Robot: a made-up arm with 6 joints. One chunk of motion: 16 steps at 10 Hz.
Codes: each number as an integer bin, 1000 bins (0 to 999) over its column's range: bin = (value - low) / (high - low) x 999, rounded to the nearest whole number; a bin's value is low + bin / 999 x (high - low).
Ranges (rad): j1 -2.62..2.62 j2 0..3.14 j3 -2.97..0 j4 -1.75..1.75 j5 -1.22..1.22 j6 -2.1..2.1
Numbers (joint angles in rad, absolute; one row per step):
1: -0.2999 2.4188 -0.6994 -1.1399 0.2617 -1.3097
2: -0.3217 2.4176 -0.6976 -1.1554 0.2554 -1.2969
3: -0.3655 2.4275 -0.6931 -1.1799 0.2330 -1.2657
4: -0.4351 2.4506 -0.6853 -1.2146 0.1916 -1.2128
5: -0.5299 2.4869 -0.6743 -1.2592 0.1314 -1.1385
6: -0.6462 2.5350 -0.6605 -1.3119 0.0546 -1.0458
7: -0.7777 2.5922 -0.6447 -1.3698 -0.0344 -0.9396
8: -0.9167 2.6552 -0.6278 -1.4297 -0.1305 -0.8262
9: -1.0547 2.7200 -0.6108 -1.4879 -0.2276 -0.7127
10: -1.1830 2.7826 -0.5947 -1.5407 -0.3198 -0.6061
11: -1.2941 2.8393 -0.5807 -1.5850 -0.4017 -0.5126
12: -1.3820 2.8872 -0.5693 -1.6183 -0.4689 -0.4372
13: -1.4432 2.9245 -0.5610 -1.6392 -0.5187 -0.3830
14: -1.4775 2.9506 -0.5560 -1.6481 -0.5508 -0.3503
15: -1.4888 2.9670 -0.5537 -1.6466 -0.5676 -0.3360
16: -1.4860 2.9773 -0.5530 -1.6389 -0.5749 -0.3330
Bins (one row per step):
1: 442 770 764 174 607 188
2: 438 769 764 170 604 191
3: 430 772 766 163 595 198
4: 417 780 768 153 578 211
5: 398 791 772 140 553 229
6: 376 807 777 125 522 251
7: 351 825 782 109 485 276
8: 325 845 788 91 446 303
9: 298 865 794 75 406 330
10: 274 885 799 60 369 355
11: 253 903 804 47 335 378
12: 236 919 808 38 308 396
13: 224 930 810 32 287 408
14: 218 939 812 29 274 416
15: 216 944 813 30 267 420
16: 216 947 813 32 264 420

